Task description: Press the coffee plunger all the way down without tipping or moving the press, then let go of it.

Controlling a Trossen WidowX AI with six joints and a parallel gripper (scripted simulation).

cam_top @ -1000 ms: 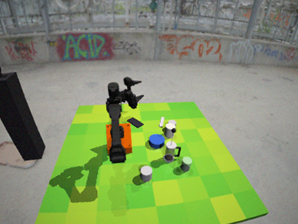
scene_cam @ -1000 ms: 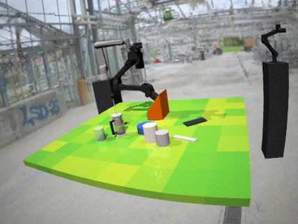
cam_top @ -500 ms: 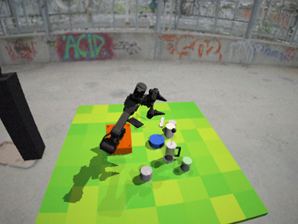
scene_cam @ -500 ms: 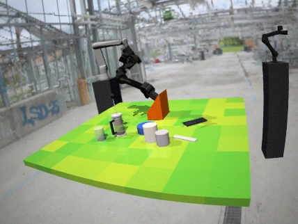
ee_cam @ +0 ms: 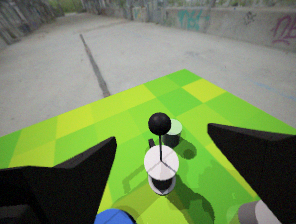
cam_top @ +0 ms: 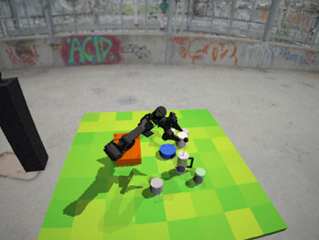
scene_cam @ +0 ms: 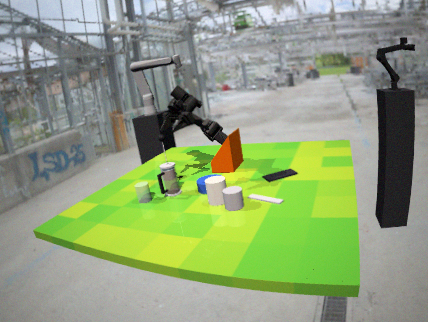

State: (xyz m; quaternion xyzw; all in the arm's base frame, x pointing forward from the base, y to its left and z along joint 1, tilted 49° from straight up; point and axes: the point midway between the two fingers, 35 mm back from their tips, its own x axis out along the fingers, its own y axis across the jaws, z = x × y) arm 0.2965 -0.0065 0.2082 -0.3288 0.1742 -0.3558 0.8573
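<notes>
Right now my gripper tip is 40 mm short of the coffee press, 20 mm to the left of it and 150 mm above it. Also, from my gripper tip: black slab: 130 mm behind, 450 mm to the left, 280 mm below.
</notes>
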